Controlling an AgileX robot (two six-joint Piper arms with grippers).
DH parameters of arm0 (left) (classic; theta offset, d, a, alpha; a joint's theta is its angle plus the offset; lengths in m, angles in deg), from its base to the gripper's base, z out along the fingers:
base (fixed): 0 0 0 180
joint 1: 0 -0.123 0 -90
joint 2: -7.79 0 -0.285 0
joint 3: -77.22 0 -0.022 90
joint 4: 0 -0.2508 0 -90
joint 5: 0 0 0.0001 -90
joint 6: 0 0.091 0 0
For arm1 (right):
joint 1: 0 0.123 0 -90
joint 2: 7.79 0 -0.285 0
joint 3: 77.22 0 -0.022 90
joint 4: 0 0.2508 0 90
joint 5: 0 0 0.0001 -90
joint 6: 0 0.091 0 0
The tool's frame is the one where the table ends.
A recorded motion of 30 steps. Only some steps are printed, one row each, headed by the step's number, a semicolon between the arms.
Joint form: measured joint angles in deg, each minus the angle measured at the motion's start. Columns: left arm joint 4, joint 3, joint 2, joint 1, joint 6, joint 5; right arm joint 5, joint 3, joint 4, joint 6, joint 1, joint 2.
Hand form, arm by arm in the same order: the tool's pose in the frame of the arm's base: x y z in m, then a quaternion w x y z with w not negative. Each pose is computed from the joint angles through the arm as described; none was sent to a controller.
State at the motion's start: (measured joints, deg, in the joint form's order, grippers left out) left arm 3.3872 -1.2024 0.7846 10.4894 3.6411 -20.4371; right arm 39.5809 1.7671 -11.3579 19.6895 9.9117 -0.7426
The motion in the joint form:
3: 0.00 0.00 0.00 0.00 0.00 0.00; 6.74 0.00 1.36 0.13 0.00 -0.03
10: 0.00 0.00 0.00 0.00 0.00 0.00; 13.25 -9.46 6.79 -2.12 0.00 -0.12
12: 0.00 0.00 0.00 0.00 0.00 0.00; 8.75 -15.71 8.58 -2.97 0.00 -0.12
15: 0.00 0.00 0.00 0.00 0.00 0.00; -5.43 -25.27 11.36 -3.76 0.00 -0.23
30: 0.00 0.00 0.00 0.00 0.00 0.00; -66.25 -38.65 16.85 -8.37 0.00 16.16
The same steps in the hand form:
3: 0.0517 -0.0115 0.1748 0.59993 0.08234 0.79347 -0.06087; 0.0217 0.0154 0.2662 0.91473 -0.05021 0.34375 0.20637
10: 0.0517 -0.0115 0.1748 0.59993 0.08234 0.79347 -0.06087; -0.0085 0.0044 0.3206 0.95411 -0.02227 0.20648 0.21573
12: 0.0517 -0.0115 0.1748 0.59993 0.08234 0.79347 -0.06087; -0.0206 -0.0003 0.3473 0.95801 -0.00954 0.19057 0.21401
15: 0.0517 -0.0115 0.1748 0.59993 0.08234 0.79347 -0.06087; -0.0344 -0.0060 0.3808 0.94896 0.01199 0.22790 0.21771
30: 0.0517 -0.0115 0.1748 0.59993 0.08234 0.79347 -0.06087; 0.0424 0.0114 0.3665 0.68454 0.02384 0.70737 0.17454

